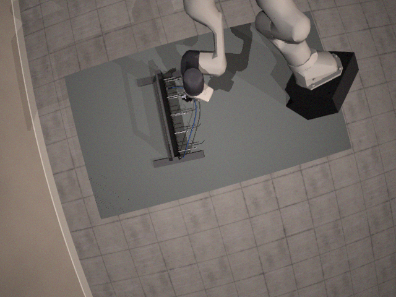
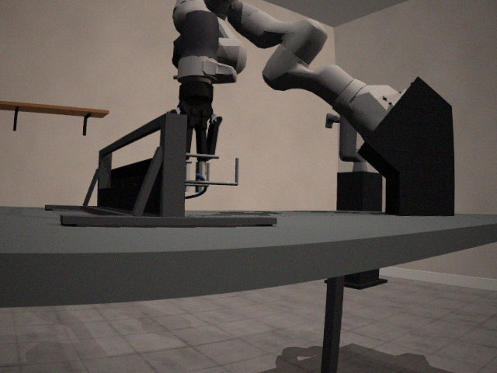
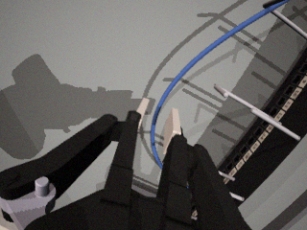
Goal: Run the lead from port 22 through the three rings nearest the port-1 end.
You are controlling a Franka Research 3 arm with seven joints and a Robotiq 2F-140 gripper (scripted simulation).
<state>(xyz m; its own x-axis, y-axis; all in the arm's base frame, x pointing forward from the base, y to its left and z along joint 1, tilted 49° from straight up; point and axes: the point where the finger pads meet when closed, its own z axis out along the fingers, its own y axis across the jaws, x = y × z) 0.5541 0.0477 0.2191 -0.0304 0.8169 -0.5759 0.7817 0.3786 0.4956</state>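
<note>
My hand is 17 cm short of the rack, 5 cm to the right of it and 1 cm above it.
</note>
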